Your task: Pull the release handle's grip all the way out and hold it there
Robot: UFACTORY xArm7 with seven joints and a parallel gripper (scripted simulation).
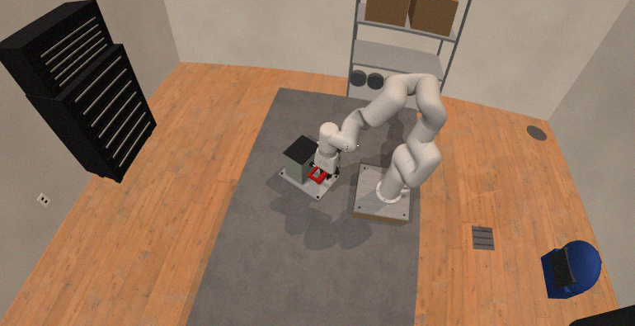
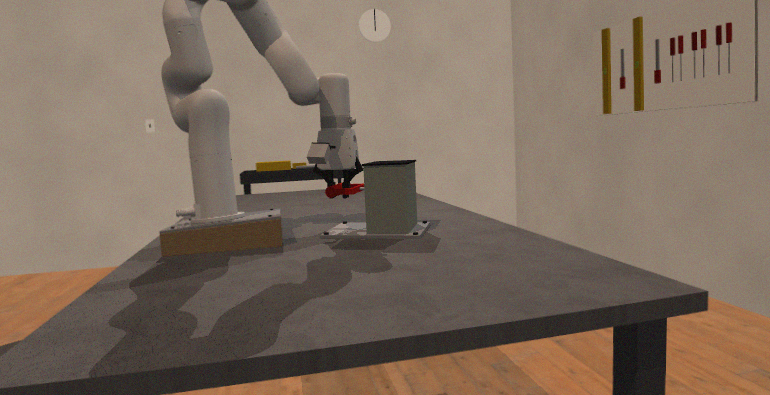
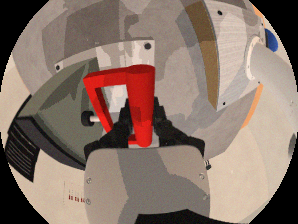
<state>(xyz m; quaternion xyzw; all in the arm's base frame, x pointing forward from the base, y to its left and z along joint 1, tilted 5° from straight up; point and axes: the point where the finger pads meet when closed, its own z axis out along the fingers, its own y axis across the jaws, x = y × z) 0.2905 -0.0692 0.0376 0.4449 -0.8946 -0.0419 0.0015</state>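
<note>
The baseplate lies 10 cm below my hand, 8 cm ahead of it and 6 cm to the right of it.
</note>
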